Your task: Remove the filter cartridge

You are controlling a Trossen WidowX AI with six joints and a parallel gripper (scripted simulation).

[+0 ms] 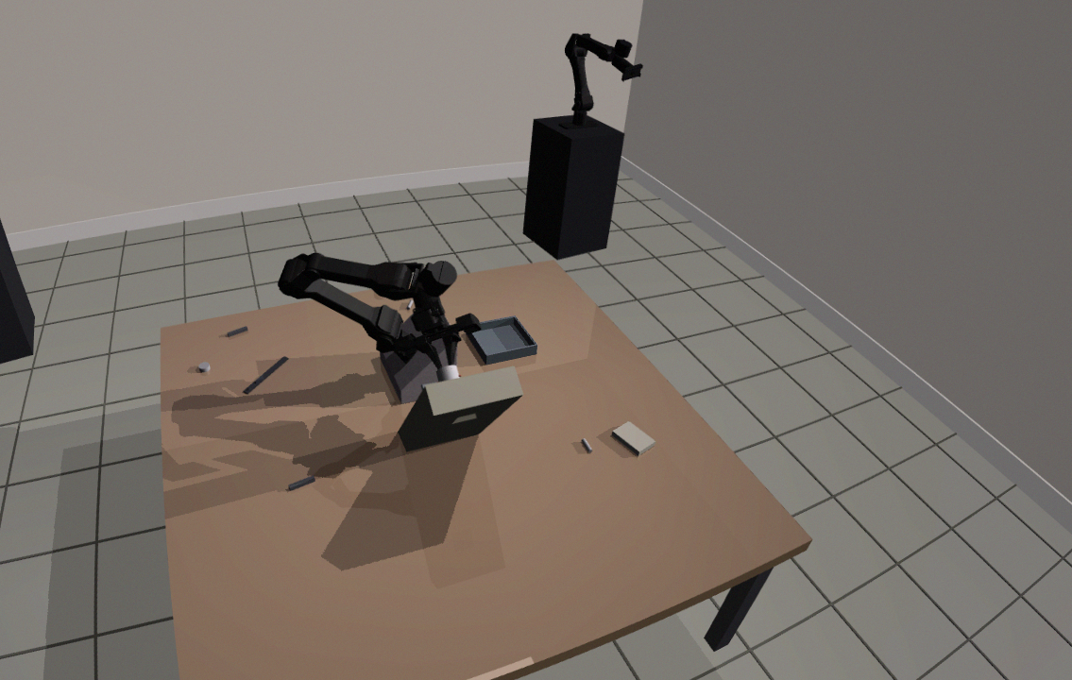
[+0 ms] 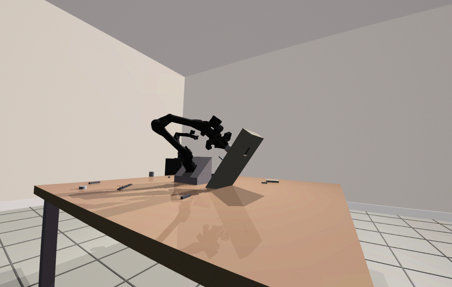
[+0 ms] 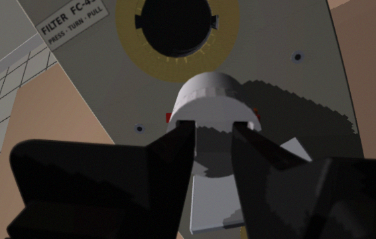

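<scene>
Now: gripper tip 1 cm short of the round filter cartridge and 1 cm above it. From my gripper tip the other things lie so: dark tray (29 cm behind, 32 cm to the left, 21 cm below); pale block (19 cm ahead, 41 cm to the left, 22 cm below); beige service panel (4 cm ahead, 1 cm to the right, 7 cm below).
</scene>
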